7 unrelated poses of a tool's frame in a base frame.
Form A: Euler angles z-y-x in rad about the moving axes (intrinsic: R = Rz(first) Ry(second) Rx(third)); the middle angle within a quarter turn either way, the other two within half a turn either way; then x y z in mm.
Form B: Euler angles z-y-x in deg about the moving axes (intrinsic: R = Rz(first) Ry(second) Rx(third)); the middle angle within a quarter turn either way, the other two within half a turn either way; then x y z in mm. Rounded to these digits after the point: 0 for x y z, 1 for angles.
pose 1, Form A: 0.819, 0.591, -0.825, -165, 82, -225
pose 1, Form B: 46.9, 33.9, -47.3, -165, 82, -225
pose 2, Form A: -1.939, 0.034, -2.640, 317, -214, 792
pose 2, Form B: -111.1, 1.9, -151.3, 317, -214, 792
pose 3, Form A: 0.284, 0.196, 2.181, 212, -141, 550
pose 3, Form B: 16.3, 11.2, 125.0, 212, -141, 550
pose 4, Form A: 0.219, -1.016, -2.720, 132, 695, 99
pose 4, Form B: 12.5, -58.2, -155.8, 132, 695, 99
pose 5, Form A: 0.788, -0.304, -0.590, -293, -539, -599
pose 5, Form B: 45.1, -17.4, -33.8, -293, -539, -599
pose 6, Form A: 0.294, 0.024, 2.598, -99, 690, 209
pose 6, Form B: 16.8, 1.4, 148.9, -99, 690, 209
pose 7, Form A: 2.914, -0.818, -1.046, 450, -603, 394
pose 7, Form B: 167.0, -46.9, -59.9, 450, -603, 394
